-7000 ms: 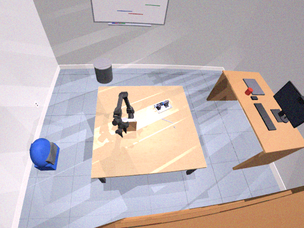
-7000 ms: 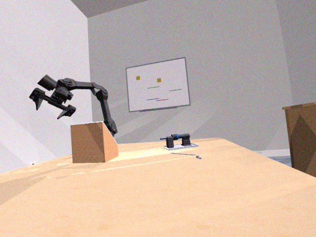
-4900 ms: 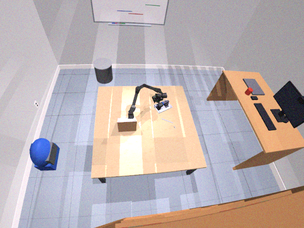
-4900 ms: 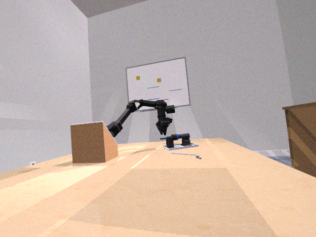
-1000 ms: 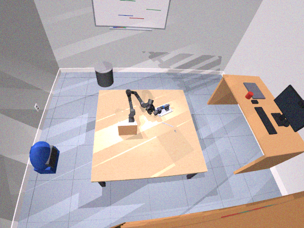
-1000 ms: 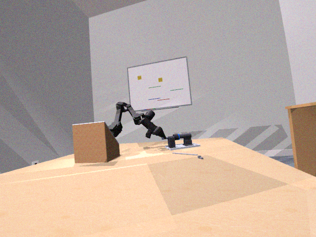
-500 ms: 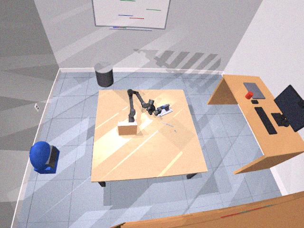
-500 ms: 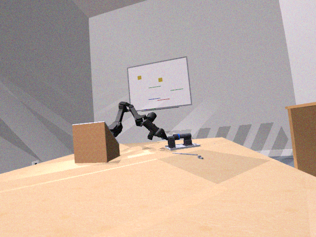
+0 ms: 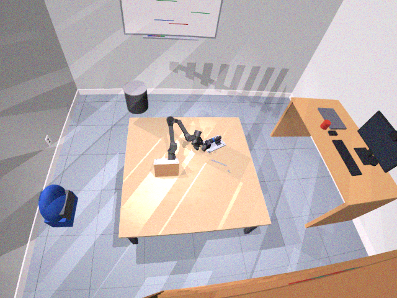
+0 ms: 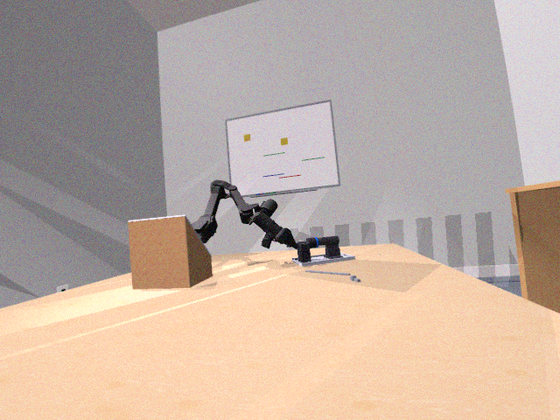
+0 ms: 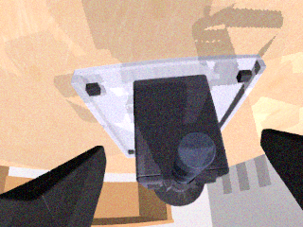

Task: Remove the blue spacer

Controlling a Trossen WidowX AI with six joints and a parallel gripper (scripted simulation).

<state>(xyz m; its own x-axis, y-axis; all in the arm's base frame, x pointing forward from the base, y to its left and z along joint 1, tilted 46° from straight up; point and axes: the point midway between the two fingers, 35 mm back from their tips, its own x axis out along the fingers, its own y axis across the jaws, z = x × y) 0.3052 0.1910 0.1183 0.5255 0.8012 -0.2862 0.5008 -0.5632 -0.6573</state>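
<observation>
Right now the dark shaft is 60 mm ahead of my gripper tip, 30 mm to the left of it and 10 mm above it. The rest, counted from my gripper tip: small piece (270 mm to the right, 240 mm ahead, 60 mm below); then blue spacer (90 mm ahead, 50 mm to the left, 10 mm above).
</observation>
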